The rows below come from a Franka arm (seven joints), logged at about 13 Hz.
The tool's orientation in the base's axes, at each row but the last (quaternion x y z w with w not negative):
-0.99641 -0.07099 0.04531 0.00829
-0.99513 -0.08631 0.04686 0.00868
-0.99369 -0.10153 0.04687 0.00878
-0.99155 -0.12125 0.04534 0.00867
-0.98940 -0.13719 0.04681 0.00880
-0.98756 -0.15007 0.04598 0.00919
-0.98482 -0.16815 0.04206 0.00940
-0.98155 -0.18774 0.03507 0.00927
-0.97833 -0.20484 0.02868 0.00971
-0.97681 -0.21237 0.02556 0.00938
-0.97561 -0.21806 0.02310 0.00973
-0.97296 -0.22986 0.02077 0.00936
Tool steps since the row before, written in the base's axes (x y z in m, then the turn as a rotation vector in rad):
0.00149 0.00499 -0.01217 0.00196 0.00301 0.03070
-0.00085 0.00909 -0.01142 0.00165 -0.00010 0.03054
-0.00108 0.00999 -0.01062 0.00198 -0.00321 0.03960
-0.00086 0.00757 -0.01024 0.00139 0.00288 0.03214
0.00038 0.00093 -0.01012 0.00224 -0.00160 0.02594
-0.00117 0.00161 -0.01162 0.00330 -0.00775 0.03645
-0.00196 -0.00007 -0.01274 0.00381 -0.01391 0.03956
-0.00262 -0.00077 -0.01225 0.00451 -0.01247 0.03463
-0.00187 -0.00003 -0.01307 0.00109 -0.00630 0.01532
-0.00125 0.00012 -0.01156 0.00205 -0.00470 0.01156
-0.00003 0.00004 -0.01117 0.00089 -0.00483 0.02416
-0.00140 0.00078 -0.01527 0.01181 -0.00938 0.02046
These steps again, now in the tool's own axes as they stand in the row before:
0.00326 -0.00445 0.01203 -0.00038 -0.00341 -0.03072
0.00178 -0.00881 0.01153 -0.00120 -0.00039 -0.03056
0.00194 -0.00971 0.01075 -0.00234 0.00247 -0.03963
0.00189 -0.00726 0.01032 -0.00078 -0.00337 -0.03211
0.00153 -0.00049 0.01004 -0.00063 0.00136 -0.02604
0.00039 -0.00151 0.01169 -0.00238 0.00721 -0.03663
-0.00085 -0.00017 0.01286 -0.00419 0.01309 -0.03980
-0.00191 0.00014 0.01240 -0.00269 0.01216 -0.03493
-0.00104 -0.00032 0.01316 -0.00233 0.00574 -0.01540
-0.00055 -0.00029 0.01161 -0.00062 0.00479 -0.01169
0.00045 0.00028 0.01116 -0.00224 0.00405 -0.02422
-0.00035 -0.00090 0.01532 0.00561 0.01310 -0.02105

